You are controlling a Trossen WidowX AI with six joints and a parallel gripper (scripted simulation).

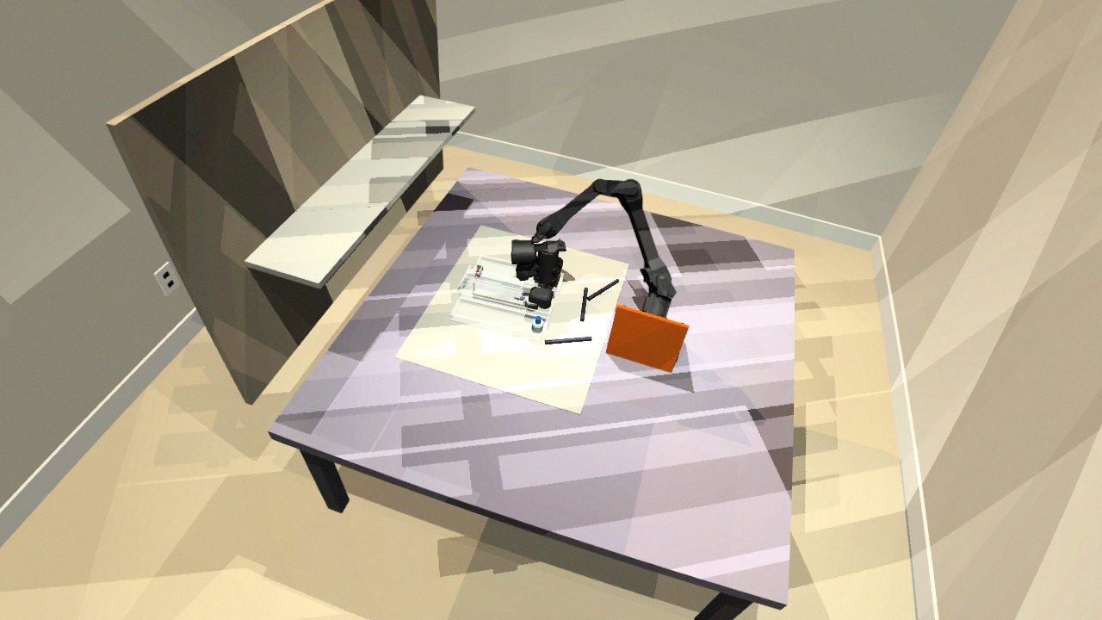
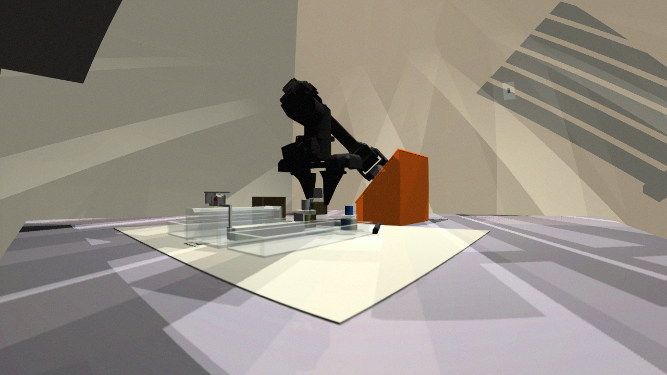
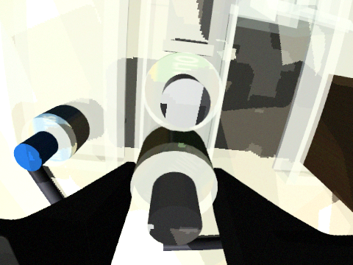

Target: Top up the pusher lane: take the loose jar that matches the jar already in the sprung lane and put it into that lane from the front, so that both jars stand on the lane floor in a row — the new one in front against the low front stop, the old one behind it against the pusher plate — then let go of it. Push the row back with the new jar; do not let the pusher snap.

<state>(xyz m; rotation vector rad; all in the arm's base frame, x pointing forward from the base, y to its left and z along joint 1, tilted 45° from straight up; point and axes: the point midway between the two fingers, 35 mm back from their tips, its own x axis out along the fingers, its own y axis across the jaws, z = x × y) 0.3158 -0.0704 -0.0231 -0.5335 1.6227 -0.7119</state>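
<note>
The blue-lidded jar is 8 cm to the left of my gripper tip and 2 cm below it. From my gripper tip the other things lie so: brown box: 1 cm ahead, 13 cm to the right, 2 cm below; then transparent lane: 14 cm ahead, 3 cm to the right, 4 cm below; then shelf: 51 cm ahead, 7 cm to the right, 31 cm above.
</note>
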